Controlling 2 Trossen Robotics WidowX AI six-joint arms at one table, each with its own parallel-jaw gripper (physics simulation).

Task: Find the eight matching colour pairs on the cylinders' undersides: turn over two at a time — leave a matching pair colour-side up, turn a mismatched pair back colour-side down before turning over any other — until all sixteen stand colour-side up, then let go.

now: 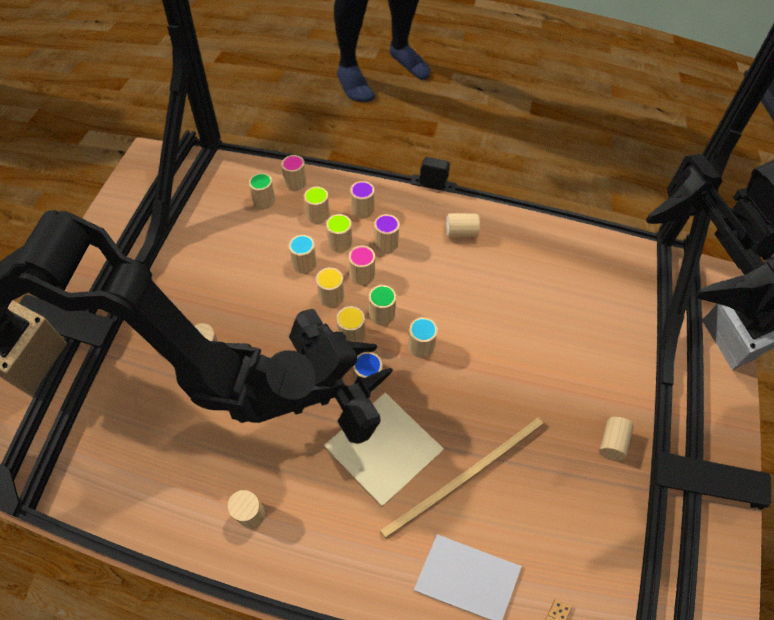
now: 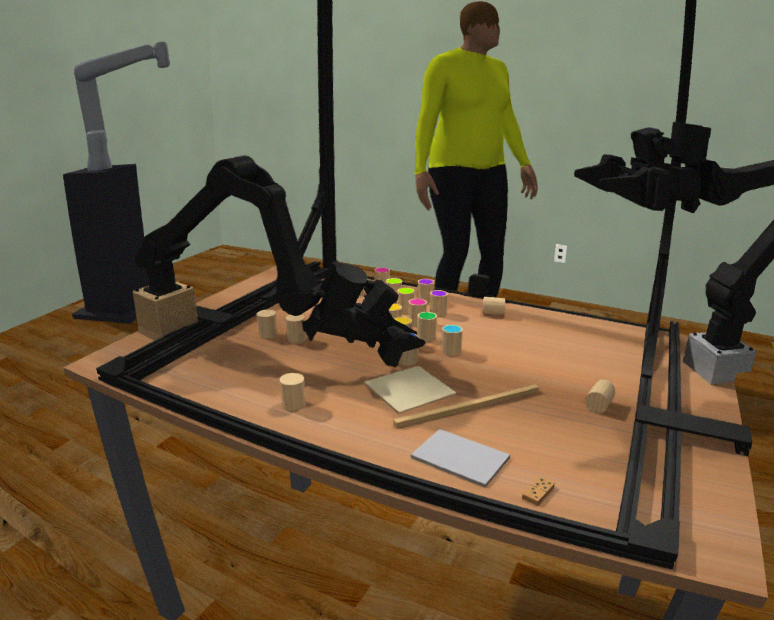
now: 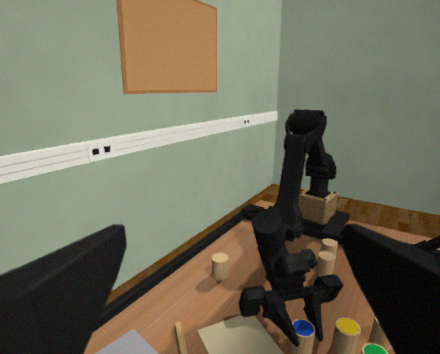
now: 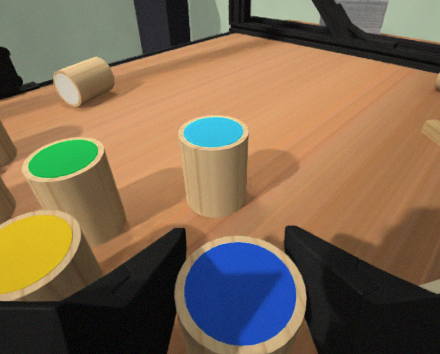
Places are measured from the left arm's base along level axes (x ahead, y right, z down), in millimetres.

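Where they show: left gripper, fingertip midpoint: [image 1: 672,255] [image 2: 586,177] [image 3: 234,235]; right gripper, fingertip midpoint: [image 1: 383,358] [image 2: 420,338] [image 3: 309,343] [image 4: 235,237]; left arm's base, link origin: [image 2: 722,342]; right arm's base, link origin: [image 1: 3,332] [image 2: 162,289] [image 3: 318,193].
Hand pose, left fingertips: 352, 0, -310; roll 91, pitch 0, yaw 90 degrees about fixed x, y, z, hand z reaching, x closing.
Observation:
Each offset is from my left fingertips to the top centre of the thing, as dx, dy, dz. "spot": to the spot under its first point.
My right gripper [image 1: 382,359] [image 2: 408,351] [image 3: 308,341] [image 4: 235,237] is shut on the upright blue-topped cylinder @(+261, +135, +323) [image 1: 367,364] [image 2: 409,357] [image 3: 303,328] [image 4: 240,295], a finger at each side. Other cylinders stand colour-side up behind it: two yellow, two green, two cyan, two lime, two purple and two pink, among them a cyan one @(+169, +162, +323) [image 1: 423,330] [image 4: 213,132] and a yellow one @(+262, +212, +323) [image 1: 350,319] [image 4: 35,252]. Three plain-topped cylinders stand near the right arm: one @(+473, -5, +323) [image 1: 244,506] [image 2: 292,391] [image 3: 220,266] in front, two @(+539, +283, +323) [image 2: 266,324] @(+477, +253, +323) [image 2: 295,328] farther back. My left gripper [image 1: 675,257] [image 3: 235,235] is open and empty, high at the right.
A white-ended cylinder @(+29, +341, +333) [image 1: 463,225] [image 4: 85,81] and a plain one @(-39, -79, +333) [image 1: 617,437] [image 2: 600,395] lie on their sides. A cream square @(spot: +251, +25, +370) [image 1: 400,445], a wooden stick @(+183, -47, +362) [image 1: 465,476], a grey-white sheet @(+230, -178, +367) [image 1: 468,576] and a domino @(+144, -271, +365) [image 2: 538,490] lie in front. Black rails [image 2: 387,481] border the table.

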